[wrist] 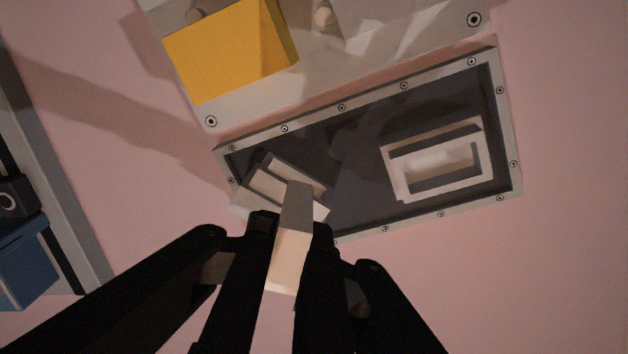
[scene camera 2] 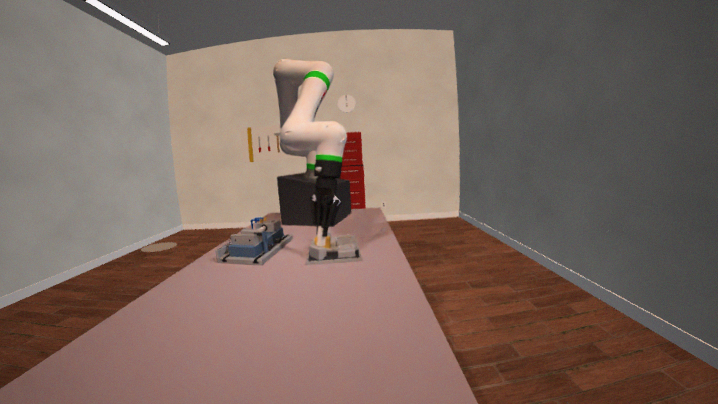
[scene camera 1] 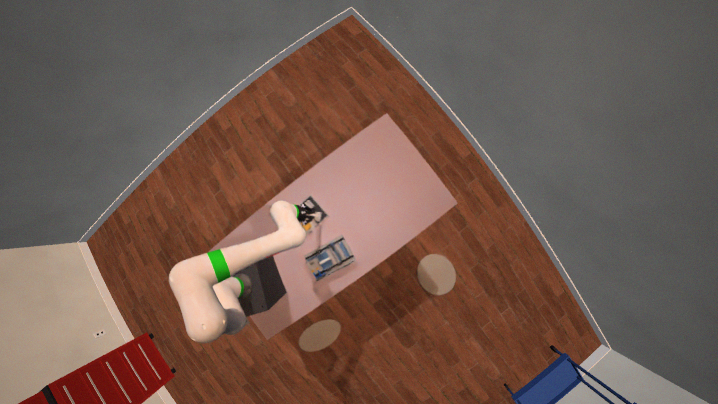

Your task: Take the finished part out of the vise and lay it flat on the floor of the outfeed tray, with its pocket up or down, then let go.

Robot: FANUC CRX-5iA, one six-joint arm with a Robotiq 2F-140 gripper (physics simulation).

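Frame: origin at the arm's base, x left, y back, z up, level; millimetres.
Where they show: gripper, fingertip midpoint: (wrist: 295,204) (scene camera 2: 321,245) (scene camera 1: 315,215); arm's base, link origin: (scene camera 1: 241,286).
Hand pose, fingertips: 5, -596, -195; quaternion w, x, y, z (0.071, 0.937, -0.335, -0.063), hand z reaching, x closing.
Observation:
Things, the pixels of their top centre, and the offset from my fingertips, as dx, dy, dz. "*": a spot on its surface instead. Level surfaces: height alone.
- left part, top centre: (wrist: 280,213) (scene camera 2: 317,246) -12, -2, -1
- right part, top centre: (wrist: 441,169) (scene camera 2: 346,246) +87, -14, -5
- grey vise, top centre: (scene camera 2: 255,226) (scene camera 1: 326,261) -260, +143, +53
- pale plate, surface spot: (wrist: 250,100) * -7, +64, -38
- yellow block, top centre: (wrist: 224,52) (scene camera 2: 322,238) (scene camera 1: 305,225) +6, +94, -2
- pink table, surface height: dz -46
Two pale parts with rectangular pockets are at the outfeed tray (wrist: 372,96). The left part (wrist: 267,186) (scene camera 2: 317,252) sits skewed and looks tilted at the tray's left end, overlapping the rim in the wrist view. The right part (wrist: 450,188) (scene camera 2: 347,249) lies flat on the dark tray floor, pocket up. My gripper (wrist: 295,204) (scene camera 2: 322,236) (scene camera 1: 316,217) is shut, its pale pads together, with nothing seen between them. Its tips are over or against the left part and hide some of it; contact is unclear. The blue and grey vise (scene camera 1: 328,258) (scene camera 2: 246,248) stands beside the tray; its jaws are unclear.
A pale plate (wrist: 250,100) with pegs and a yellow block (wrist: 220,55) (scene camera 1: 308,227) lies directly beside the tray. The arm's dark base block (scene camera 1: 266,286) (scene camera 2: 306,200) stands at the end of the pink table (scene camera 1: 381,165) (scene camera 2: 271,326).

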